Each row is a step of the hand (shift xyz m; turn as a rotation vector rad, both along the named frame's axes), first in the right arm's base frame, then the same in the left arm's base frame.
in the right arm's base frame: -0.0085 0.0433 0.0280 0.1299 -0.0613 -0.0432
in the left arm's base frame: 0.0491 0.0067 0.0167 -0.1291 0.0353 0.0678
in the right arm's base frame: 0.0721 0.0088 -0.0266 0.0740 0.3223 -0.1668
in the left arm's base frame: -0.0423 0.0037 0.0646 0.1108 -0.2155 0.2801
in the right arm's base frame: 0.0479 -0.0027 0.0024 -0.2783 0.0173 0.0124
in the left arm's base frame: -0.0242 0.0224 0.0349 0.1550 -0.1080 -0.2055
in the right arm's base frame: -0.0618 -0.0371 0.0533 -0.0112 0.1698 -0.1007
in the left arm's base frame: 0.0304 0.0324 -0.0779 0.0766 -0.1449 0.1106
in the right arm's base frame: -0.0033 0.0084 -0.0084 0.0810 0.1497 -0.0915
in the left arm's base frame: 0.0034 -0.0112 0.0038 0.0216 -0.0932 0.1679
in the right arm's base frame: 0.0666 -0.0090 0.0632 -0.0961 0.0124 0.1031
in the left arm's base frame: -0.0076 0.0841 0.0373 0.1074 0.0453 -0.0802
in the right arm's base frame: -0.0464 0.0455 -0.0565 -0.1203 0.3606 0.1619
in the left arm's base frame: 0.0271 -0.0817 0.0001 0.3975 -0.0252 0.1101
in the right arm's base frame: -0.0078 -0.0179 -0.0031 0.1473 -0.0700 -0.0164
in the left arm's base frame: -0.0105 -0.0001 -0.0167 -0.1304 0.0681 0.0722
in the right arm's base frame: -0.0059 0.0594 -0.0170 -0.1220 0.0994 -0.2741
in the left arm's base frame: 0.0369 -0.0359 0.0347 -0.0059 -0.3160 0.0046
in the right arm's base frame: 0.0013 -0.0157 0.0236 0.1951 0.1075 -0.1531
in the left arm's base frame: -0.0001 0.0257 -0.0119 -0.0952 -0.0861 0.2379
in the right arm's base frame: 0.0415 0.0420 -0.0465 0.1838 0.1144 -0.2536
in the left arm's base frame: -0.0135 -0.0363 0.0644 -0.1349 -0.1789 0.2469
